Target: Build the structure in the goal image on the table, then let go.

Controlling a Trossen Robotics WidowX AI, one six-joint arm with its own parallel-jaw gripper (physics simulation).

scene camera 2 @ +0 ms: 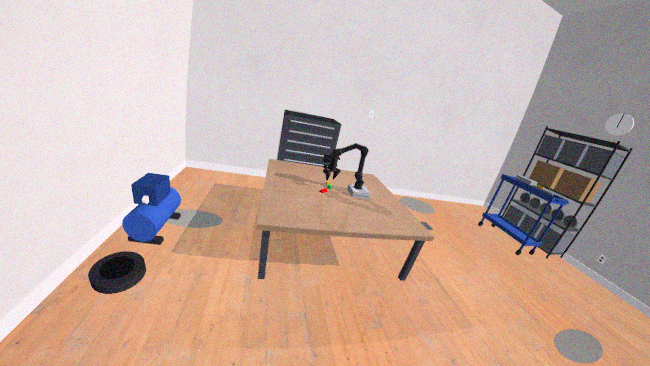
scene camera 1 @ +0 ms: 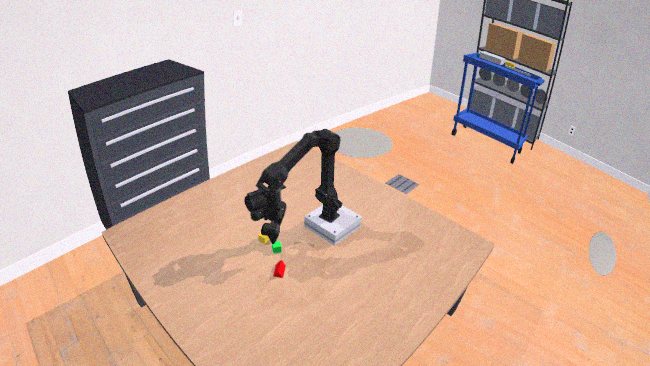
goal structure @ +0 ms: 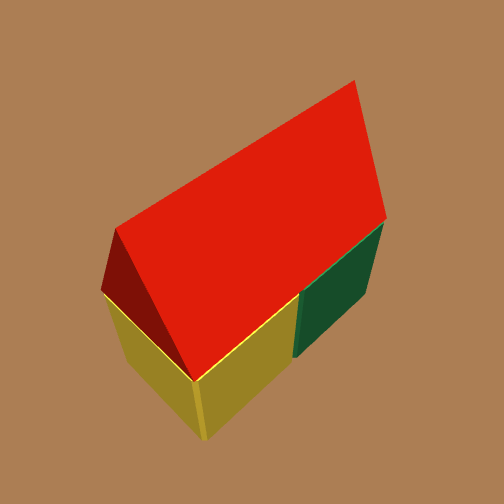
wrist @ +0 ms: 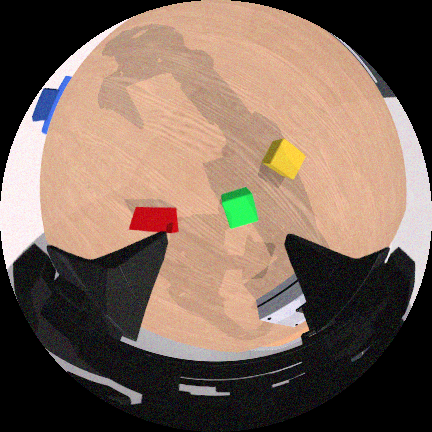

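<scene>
A longer red block lies on the table, near the left fingertip in the wrist view. A green cube sits on the table, apart from the red block; in the wrist view it shows ahead of the gap between the fingers. A yellow cube sits apart beyond the green one, partly hidden by the gripper in the first scene view. My gripper is open and empty, above the table close to the green cube.
The arm's pale base plate stands on the wooden table, beside the blocks. A dark drawer cabinet stands behind the table. A blue cart is farther off on the floor.
</scene>
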